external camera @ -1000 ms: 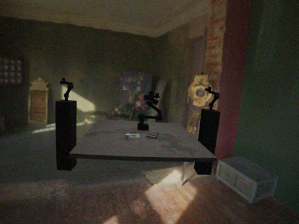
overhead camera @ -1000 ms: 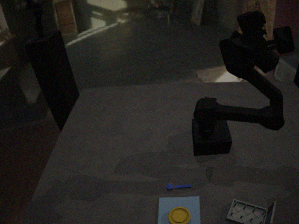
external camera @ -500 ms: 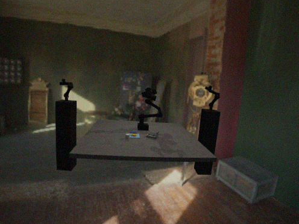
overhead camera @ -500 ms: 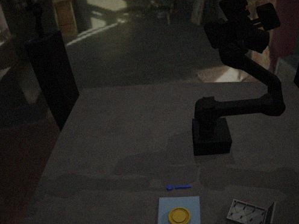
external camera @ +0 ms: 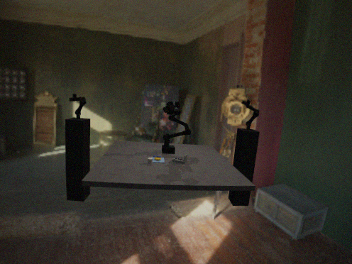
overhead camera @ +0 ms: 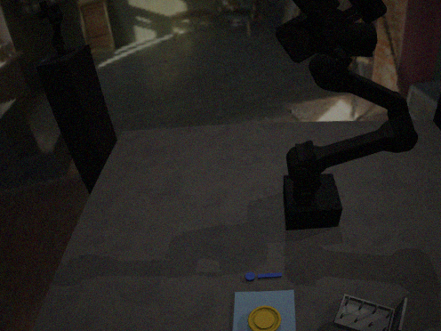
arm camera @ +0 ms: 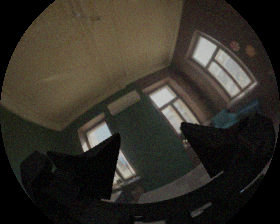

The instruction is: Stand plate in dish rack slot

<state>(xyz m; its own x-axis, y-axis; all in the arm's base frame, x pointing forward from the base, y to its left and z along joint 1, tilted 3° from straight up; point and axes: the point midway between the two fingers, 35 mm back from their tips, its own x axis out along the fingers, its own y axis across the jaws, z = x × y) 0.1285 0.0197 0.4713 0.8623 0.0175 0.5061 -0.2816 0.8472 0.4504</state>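
My gripper tip is now 55 cm above the yellow plate, 18 cm short of it and 11 cm to the left of it. From my gripper tip the other things lie so: light blue mat: 56 cm below, 18 cm ahead, 11 cm to the right; then blue spoon: 56 cm below, 13 cm to the right, 6 cm ahead; then dish rack: 54 cm below, 17 cm ahead, 11 cm to the left.
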